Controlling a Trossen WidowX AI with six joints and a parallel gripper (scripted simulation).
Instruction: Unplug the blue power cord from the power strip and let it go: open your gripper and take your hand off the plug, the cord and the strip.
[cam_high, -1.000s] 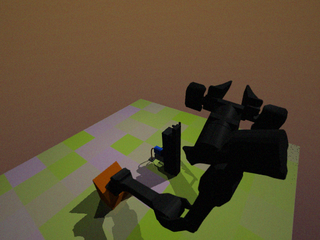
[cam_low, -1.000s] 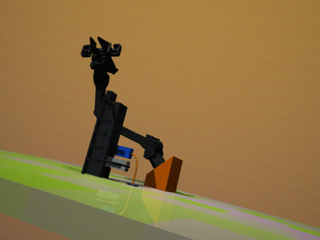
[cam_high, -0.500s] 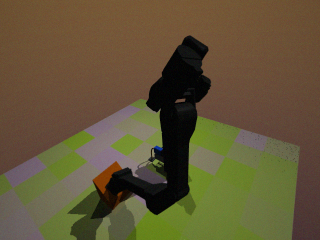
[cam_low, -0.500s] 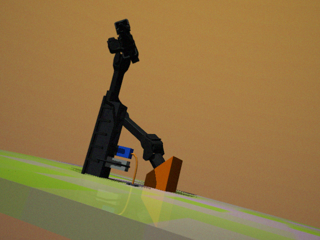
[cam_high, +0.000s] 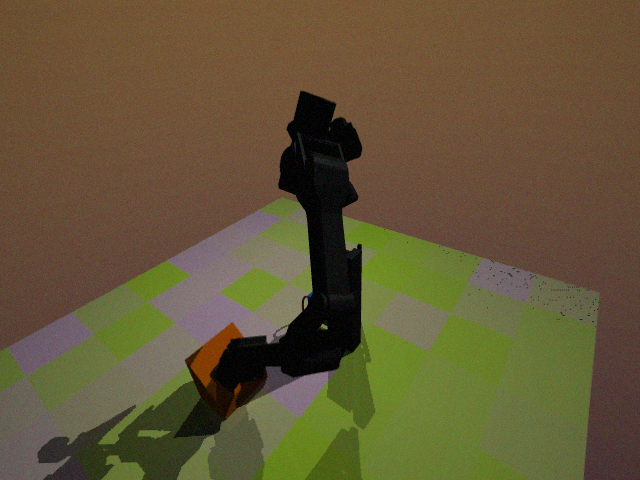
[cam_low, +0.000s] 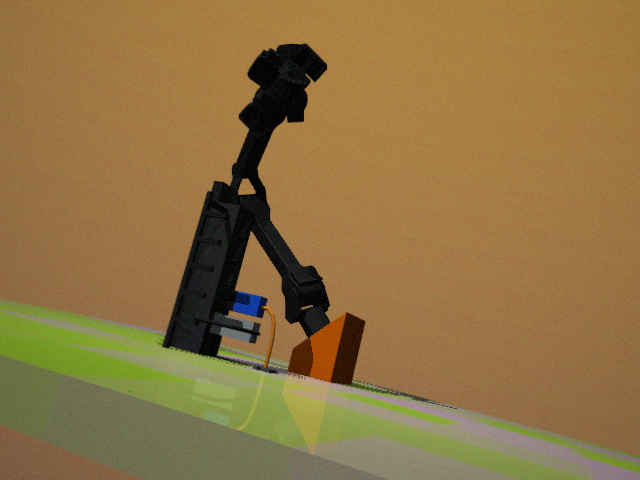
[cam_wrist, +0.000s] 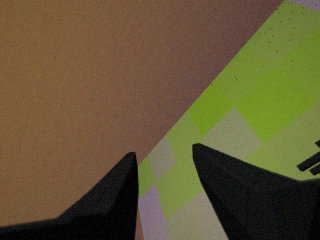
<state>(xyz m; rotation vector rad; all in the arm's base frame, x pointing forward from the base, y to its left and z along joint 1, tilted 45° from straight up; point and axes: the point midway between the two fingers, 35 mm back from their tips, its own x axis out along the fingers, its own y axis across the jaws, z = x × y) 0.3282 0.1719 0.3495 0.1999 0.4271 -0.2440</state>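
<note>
Now: gripper tip 5 cm past the blue plug, 2 cm to the right of it and 37 cm above it.
</note>
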